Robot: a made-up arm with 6 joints.
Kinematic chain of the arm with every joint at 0, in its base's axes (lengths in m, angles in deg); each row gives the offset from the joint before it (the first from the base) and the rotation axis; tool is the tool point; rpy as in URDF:
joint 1: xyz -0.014 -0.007 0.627 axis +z
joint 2: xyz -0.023 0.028 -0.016 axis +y
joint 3: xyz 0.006 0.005 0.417 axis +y
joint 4: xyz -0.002 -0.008 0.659 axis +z
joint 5: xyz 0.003 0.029 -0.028 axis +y
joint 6: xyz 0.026 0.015 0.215 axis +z
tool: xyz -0.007 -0.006 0.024 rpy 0 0 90
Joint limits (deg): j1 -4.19..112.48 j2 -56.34..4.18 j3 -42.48..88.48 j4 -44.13..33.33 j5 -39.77..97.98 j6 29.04..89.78
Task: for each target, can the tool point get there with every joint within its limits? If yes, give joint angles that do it. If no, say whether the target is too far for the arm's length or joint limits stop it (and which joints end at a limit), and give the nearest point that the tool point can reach.
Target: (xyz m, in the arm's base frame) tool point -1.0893 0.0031 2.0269
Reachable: no: too far | nearest point -0.8069 0.0004 1.6469 | short by 0.473 m
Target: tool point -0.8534 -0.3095 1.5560
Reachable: yes | joints 22.53 -39.73 -0.51 18.00 -19.81 60.93
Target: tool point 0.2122 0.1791 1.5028
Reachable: yes | joints 22.12 -23.58 45.99 6.51 80.01 56.09
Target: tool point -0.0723 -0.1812 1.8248
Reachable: yes | joints 83.09 -34.19 35.02 -22.76 5.24 60.10
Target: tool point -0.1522 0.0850 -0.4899
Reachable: no: joint limits stop it (at a limit: joint 1, joint 2, joint 3, joint 5, joint 6) | nearest point -0.2641 0.5042 0.7645 | short by 1.327 m
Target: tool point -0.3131 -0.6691 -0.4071
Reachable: no: joint limits stop it (at a limit: joint 2, joint 3, joint 5, joint 6) | nearest point -0.4937 -1.0688 0.5826 | short by 1.083 m
